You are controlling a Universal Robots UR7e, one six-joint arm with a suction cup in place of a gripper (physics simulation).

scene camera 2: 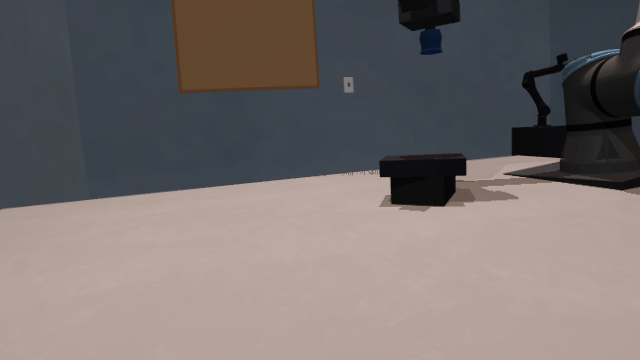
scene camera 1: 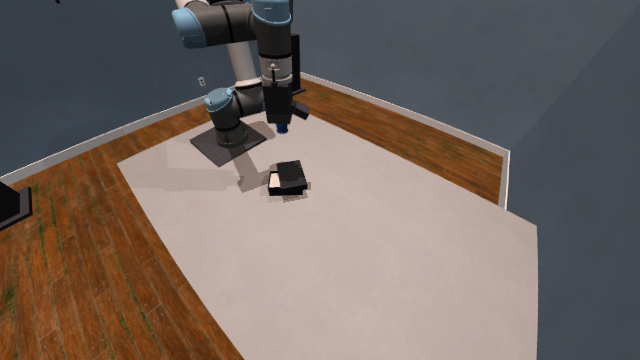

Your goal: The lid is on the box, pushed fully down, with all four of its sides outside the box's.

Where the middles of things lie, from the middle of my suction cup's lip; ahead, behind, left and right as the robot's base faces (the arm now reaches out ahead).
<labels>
Right now the black lid (scene camera 2: 431, 164) is 2 cm ahead of my suction cup and 20 cm below it. From my suction cup the other things lie so: black box (scene camera 2: 430, 190) (1 cm ahead, 2 cm to the right, 23 cm below).
</labels>
